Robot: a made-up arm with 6 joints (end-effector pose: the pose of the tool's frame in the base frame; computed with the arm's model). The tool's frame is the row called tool. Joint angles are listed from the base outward.
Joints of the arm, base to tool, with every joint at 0 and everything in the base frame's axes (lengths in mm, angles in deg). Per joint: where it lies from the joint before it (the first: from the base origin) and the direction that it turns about. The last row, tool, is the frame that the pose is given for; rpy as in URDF.
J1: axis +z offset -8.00 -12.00 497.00
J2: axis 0.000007 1 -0.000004 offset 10.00 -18.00 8.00
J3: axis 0.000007 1 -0.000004 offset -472.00 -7.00 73.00
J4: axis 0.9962 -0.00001 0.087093 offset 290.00 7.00 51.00
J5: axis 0.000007 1 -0.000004 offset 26.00 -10.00 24.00
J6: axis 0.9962 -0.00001 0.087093 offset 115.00 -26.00 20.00
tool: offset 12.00 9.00 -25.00 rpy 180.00 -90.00 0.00
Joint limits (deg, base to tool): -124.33..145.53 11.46..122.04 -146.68..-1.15 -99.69..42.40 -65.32..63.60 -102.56..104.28
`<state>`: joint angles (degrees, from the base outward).
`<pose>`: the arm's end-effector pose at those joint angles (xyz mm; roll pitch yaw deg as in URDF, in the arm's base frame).
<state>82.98 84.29 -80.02 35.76 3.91 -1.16</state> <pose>89.1 461.3 994.5 -101.36 -54.61 7.43</pose>
Working (the frame after each row of the table, in the pose's form):
after J1: -8.0 -12.0 497.0 0.00 0.00 82.98
after J2: 11.1 -4.3 505.0 0.00 84.29 82.98
after J3: 21.2 20.4 981.9 0.00 4.27 82.98
after J4: 50.0 312.0 1011.2 35.83 3.33 85.90
after J5: 74.0 337.1 1023.3 36.02 6.49 88.20
after J6: 110.4 450.4 1011.1 34.86 6.55 88.12

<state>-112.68 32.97 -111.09 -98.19 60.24 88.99</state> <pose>37.7 342.3 1225.7 -59.87 -10.22 62.91</pose>
Working (the frame after each row of the table, in the pose's form):
after J1: -8.0 -12.0 497.0 0.00 0.00 -112.68
after J2: -28.5 -14.3 505.0 0.00 32.97 -112.68
after J3: 102.4 317.1 823.1 0.00 -78.12 -112.68
after J4: 105.1 305.4 1117.4 -59.65 -82.10 -151.51
after J5: 127.5 299.7 1146.0 -7.56 -25.55 152.35
after J6: 55.3 363.7 1216.6 78.23 -29.61 158.79

